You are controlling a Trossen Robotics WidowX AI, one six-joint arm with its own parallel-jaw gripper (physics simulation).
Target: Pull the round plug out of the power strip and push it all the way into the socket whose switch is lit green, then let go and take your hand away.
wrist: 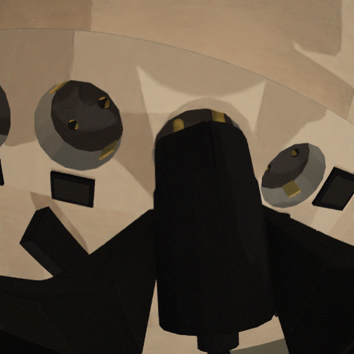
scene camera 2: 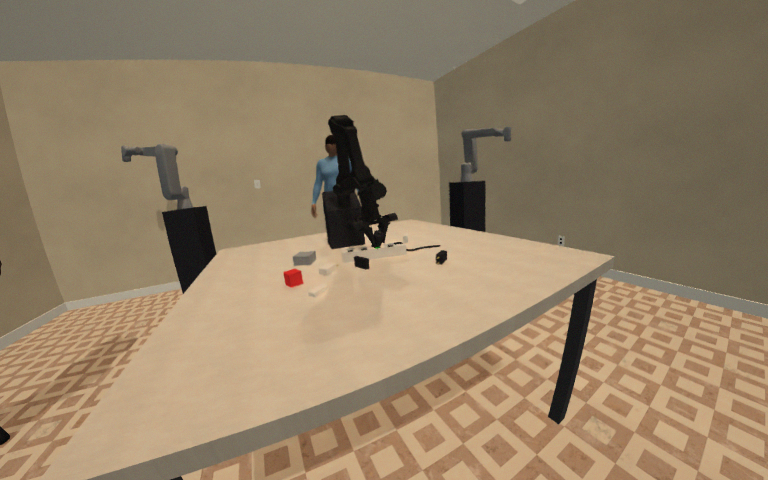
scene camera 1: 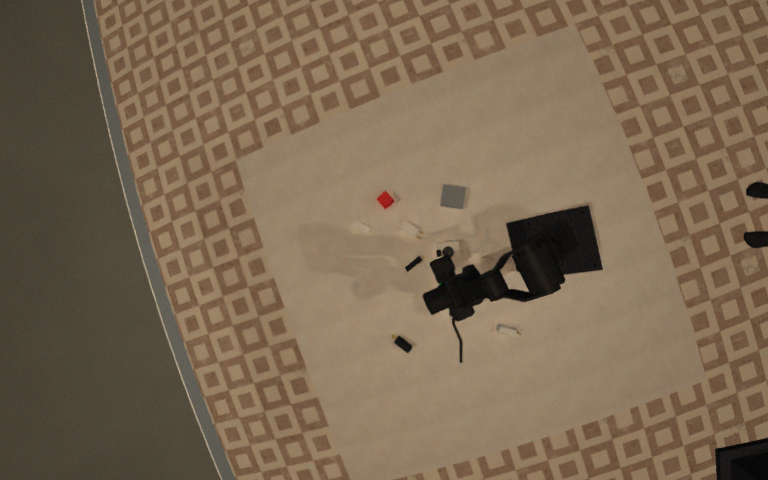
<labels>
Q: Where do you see a white power strip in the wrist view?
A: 109, 161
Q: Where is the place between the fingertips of my gripper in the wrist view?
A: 205, 216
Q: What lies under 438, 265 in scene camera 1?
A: My gripper.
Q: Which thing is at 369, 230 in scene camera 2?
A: My gripper.
</labels>
